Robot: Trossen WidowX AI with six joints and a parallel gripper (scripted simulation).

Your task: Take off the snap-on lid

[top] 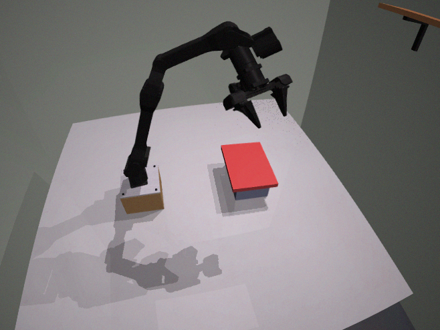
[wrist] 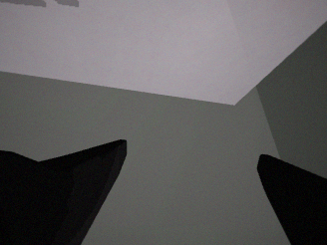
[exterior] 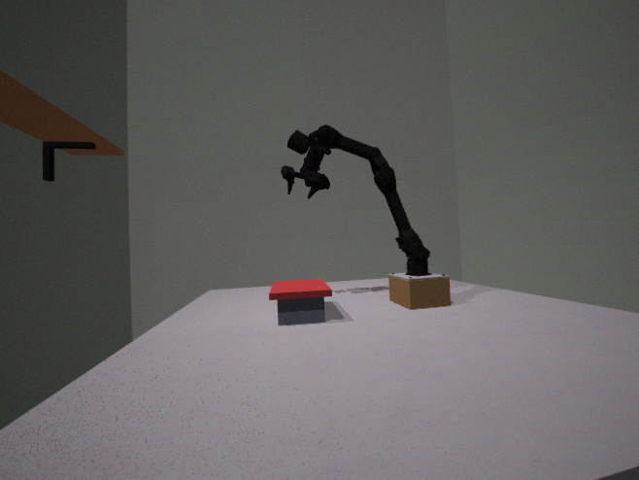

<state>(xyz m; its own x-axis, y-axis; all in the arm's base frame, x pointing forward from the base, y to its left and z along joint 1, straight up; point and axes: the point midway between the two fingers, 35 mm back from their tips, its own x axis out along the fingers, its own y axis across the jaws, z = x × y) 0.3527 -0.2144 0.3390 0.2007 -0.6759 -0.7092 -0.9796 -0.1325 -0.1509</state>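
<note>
Right now my gripper tip is 33 cm above the red lid, 18 cm to the right of it and 6 cm short of it. From my gripper tip the other things lie so: blue storage box: 37 cm below, 18 cm to the left, 6 cm ahead.
</note>
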